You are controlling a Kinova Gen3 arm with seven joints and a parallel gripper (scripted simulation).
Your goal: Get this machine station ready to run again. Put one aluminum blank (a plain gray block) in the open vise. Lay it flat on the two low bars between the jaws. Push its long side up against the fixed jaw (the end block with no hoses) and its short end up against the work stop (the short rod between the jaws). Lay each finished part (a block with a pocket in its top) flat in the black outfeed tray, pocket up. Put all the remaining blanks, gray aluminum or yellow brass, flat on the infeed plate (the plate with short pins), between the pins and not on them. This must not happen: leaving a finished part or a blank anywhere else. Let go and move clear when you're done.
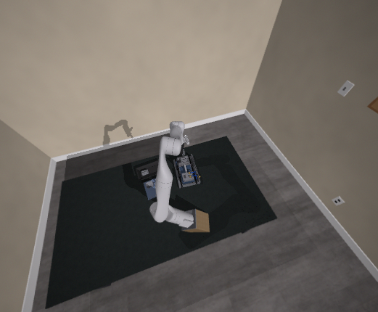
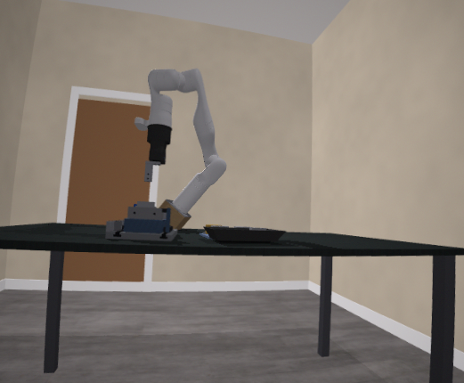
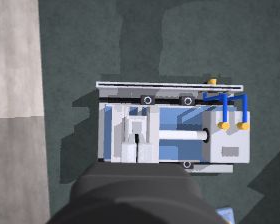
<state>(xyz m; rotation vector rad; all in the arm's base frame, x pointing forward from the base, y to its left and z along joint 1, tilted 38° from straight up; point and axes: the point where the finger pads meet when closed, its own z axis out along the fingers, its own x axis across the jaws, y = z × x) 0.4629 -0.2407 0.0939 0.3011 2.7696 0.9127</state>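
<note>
Now: the vise 70 mm behind my hand, 10 mm to the left of it and 160 mm below it. The rest, counted from my hand: bluish plate: 120 mm behind, 310 mm to the left, 190 mm below; yellow brass blank: 170 mm behind, 260 mm to the left, 170 mm below.
</note>
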